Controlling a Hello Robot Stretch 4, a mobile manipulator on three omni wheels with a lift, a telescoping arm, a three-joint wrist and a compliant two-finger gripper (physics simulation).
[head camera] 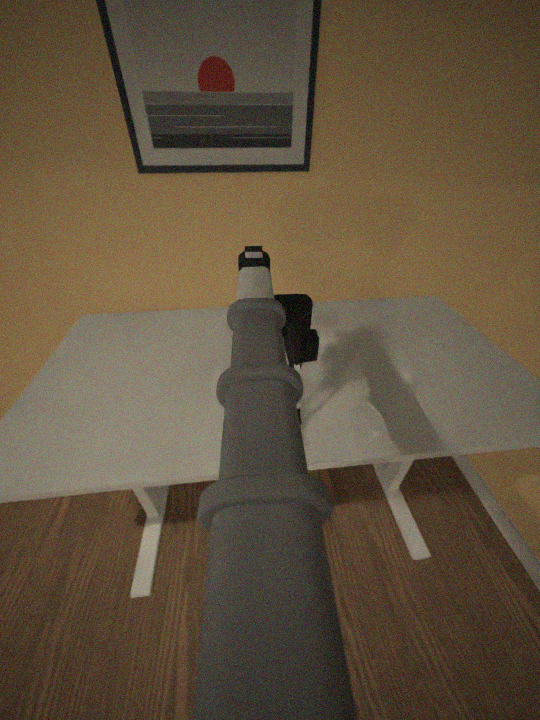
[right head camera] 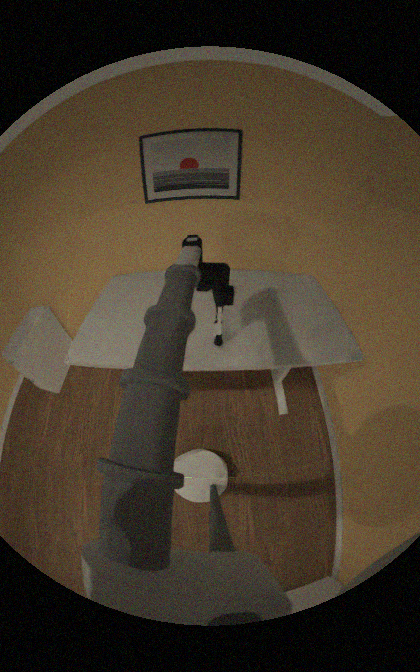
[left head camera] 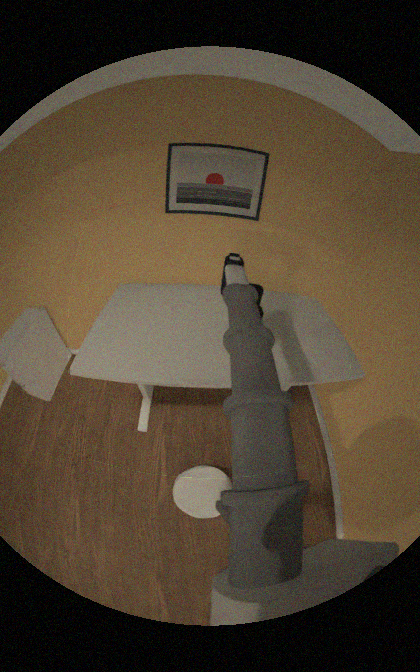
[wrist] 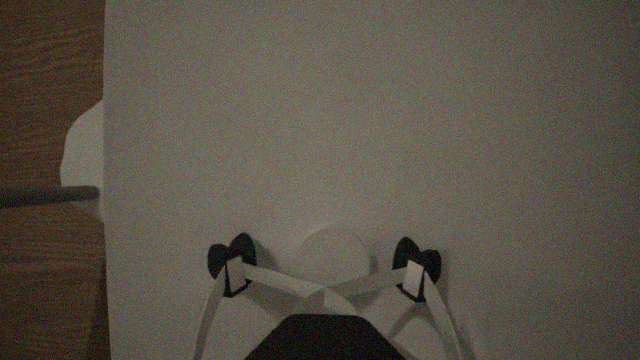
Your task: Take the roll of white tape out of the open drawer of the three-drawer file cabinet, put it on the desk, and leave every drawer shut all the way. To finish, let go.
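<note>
The roll of white tape point(wrist: 337, 247) lies on the pale desk point(head camera: 116, 407) point(left head camera: 165, 340) point(right head camera: 115, 330) point(wrist: 450, 125), faint against its top in the wrist view. My gripper point(wrist: 324, 256) point(right head camera: 218, 340) is open low over the desk. Its dark fingertips stand on both sides of the roll, with a gap at each side. In the head view the arm hides most of the fingers, and the roll cannot be made out. No file cabinet or drawer can be made out for certain in these views.
The desk's front edge runs along the left of the wrist view. A round white object point(left head camera: 197, 492) point(right head camera: 200, 465) stands on the wooden floor before the desk. A pale angular object point(left head camera: 35, 350) point(right head camera: 42, 345) is left of the desk. A framed picture point(head camera: 217, 119) hangs behind.
</note>
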